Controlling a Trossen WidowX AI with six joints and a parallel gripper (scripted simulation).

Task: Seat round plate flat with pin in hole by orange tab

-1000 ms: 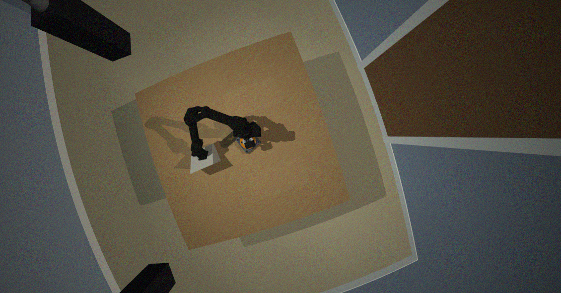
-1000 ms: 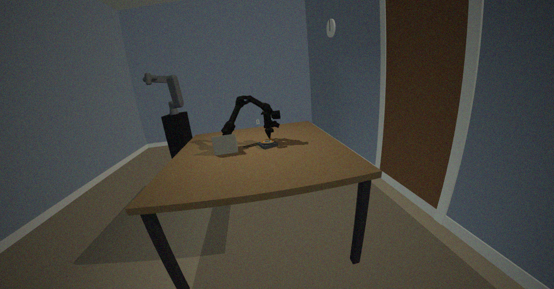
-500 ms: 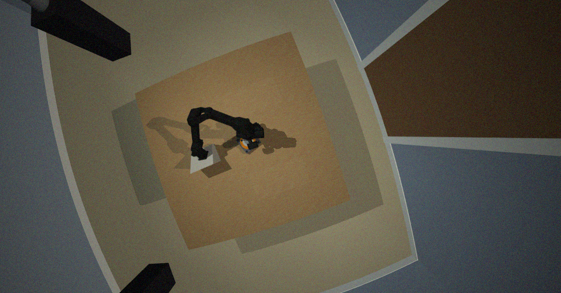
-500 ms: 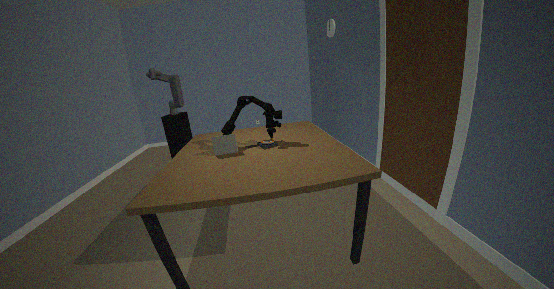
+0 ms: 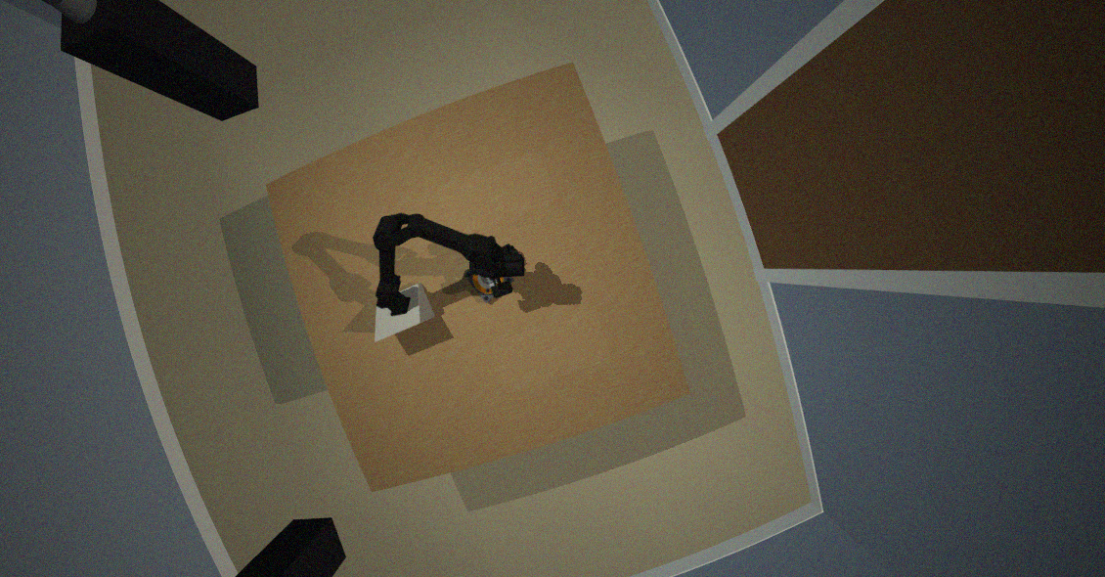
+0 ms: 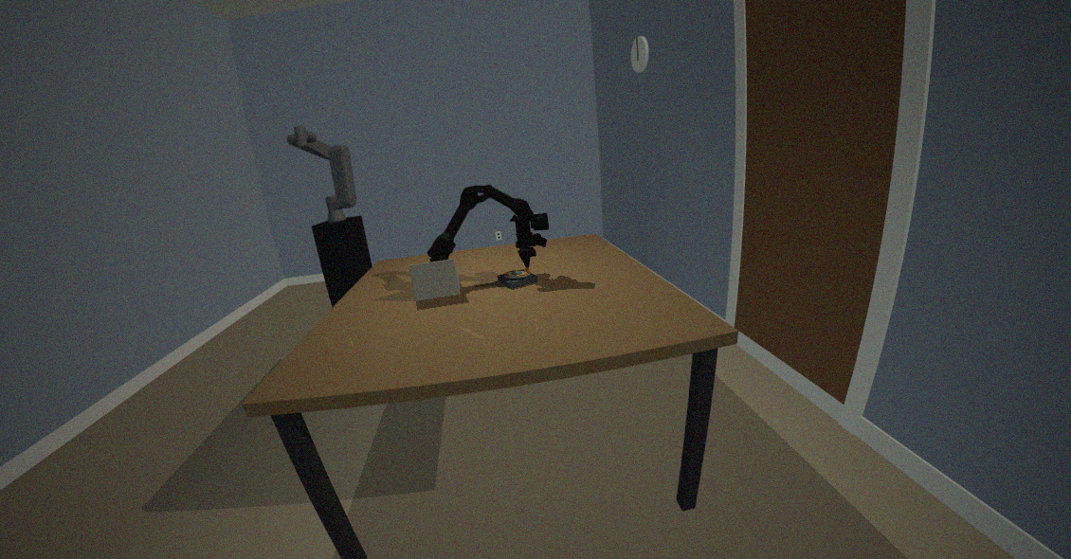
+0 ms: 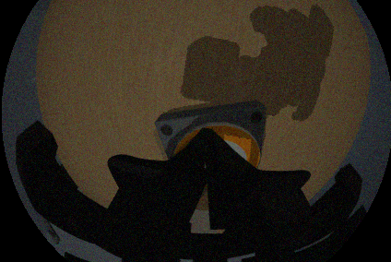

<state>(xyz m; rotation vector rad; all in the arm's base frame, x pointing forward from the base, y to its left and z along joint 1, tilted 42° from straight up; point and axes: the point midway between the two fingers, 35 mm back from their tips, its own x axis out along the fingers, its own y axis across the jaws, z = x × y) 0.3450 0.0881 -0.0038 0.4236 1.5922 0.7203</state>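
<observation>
Now: the round orange plate 20 mm behind my gripper tip, 20 mm to the right of it and 10 mm below it. Round my gripper tip: square grey base (40 mm behind, 30 mm to the right, 20 mm below).
</observation>
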